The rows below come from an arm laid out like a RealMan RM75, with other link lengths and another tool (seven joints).
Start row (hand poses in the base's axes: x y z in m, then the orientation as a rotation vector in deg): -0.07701 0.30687 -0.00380 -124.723 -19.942 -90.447
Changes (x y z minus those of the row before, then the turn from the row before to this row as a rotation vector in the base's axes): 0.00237 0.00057 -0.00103 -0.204 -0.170 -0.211; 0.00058 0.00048 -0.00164 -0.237 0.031 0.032; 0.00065 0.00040 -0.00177 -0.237 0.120 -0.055; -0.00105 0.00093 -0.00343 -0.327 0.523 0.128; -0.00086 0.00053 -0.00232 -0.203 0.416 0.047; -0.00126 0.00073 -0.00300 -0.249 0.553 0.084; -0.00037 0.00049 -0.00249 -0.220 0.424 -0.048
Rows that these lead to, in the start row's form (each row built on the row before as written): -0.07464 0.30744 -0.00483 -124.860 -19.952 -90.786; -0.07406 0.30792 -0.00647 -125.043 -20.181 -90.770; -0.07341 0.30832 -0.00824 -125.334 -20.293 -90.698; -0.07446 0.30925 -0.01167 -125.887 -20.552 -90.079; -0.07532 0.30978 -0.01399 -126.310 -20.651 -89.605; -0.07658 0.31051 -0.01699 -126.843 -20.787 -88.958; -0.07695 0.31100 -0.01948 -127.330 -20.797 -88.522
